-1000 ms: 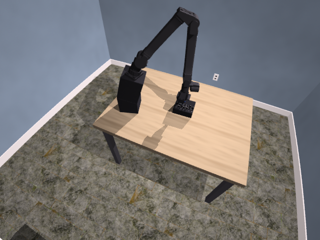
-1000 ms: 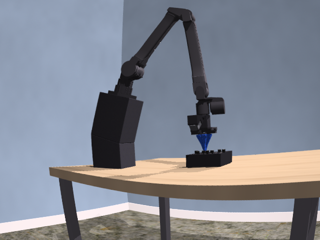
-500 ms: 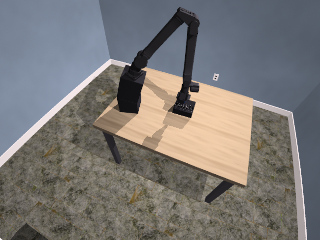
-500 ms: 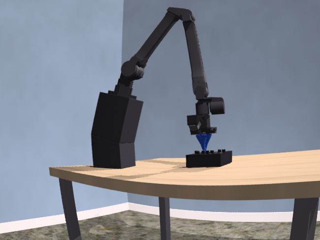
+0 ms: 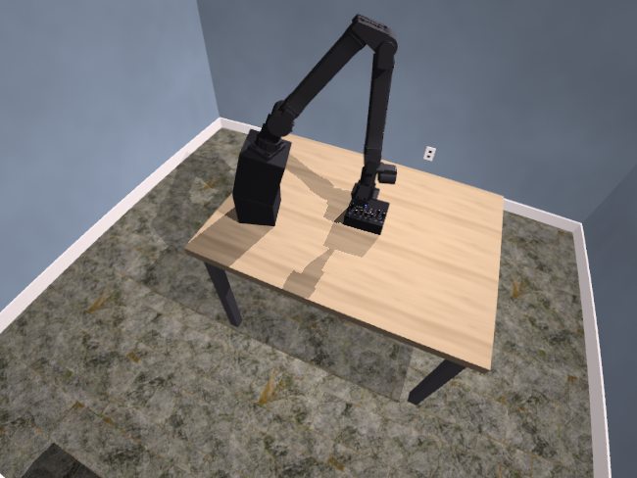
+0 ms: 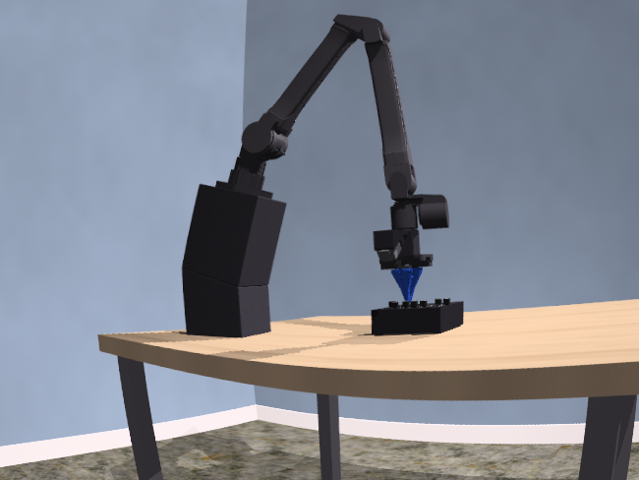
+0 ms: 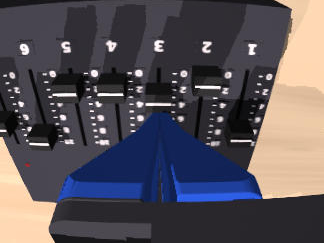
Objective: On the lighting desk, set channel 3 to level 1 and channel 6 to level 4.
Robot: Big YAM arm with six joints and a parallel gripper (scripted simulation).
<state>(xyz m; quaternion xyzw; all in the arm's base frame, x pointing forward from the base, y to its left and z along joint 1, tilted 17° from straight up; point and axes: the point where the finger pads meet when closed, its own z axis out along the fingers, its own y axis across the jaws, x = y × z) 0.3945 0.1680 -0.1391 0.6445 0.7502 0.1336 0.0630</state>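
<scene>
Right now my hand is 10 mm to the left of the channel 3 fader cap and 10 mm above it. Round my hand: channel 4 fader cap: 30 mm ahead, 10 mm to the right, 10 mm below; then channel 2 fader cap: 20 mm behind, 30 mm to the right, 10 mm below; then channel 1 fader cap: 40 mm behind, 10 mm below.
</scene>
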